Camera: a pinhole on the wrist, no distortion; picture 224 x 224 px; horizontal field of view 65.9 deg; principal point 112.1 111.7 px. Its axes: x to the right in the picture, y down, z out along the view. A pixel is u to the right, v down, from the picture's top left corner.
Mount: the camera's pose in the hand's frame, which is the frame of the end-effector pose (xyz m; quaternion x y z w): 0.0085 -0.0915 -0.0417 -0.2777 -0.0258 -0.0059 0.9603
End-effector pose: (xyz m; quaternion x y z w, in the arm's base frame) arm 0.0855 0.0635 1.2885 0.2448 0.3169 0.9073 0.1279
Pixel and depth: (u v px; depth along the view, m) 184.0 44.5 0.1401
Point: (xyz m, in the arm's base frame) 0.0976 0.1900 1.3438
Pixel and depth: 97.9 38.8 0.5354
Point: 0.4188 0.3064 1.6255
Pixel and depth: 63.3 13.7 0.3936
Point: 0.4102 0.2755 1.4719
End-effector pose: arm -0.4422 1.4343 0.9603 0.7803 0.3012 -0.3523 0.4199
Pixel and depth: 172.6 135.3 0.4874
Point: -0.2813 1.0589 0.7962
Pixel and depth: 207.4 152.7 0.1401
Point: -0.4064 1.3882 0.8761
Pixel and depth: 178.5 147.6 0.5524
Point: -0.2101 1.0034 0.7852
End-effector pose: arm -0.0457 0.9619 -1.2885 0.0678 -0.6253 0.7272 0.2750
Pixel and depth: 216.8 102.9 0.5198
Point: -0.4808 0.6398 -1.2105
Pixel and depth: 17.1 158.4 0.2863
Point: -0.0095 0.7606 -1.4380
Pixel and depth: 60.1 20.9 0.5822
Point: -0.0054 0.3296 -1.2165
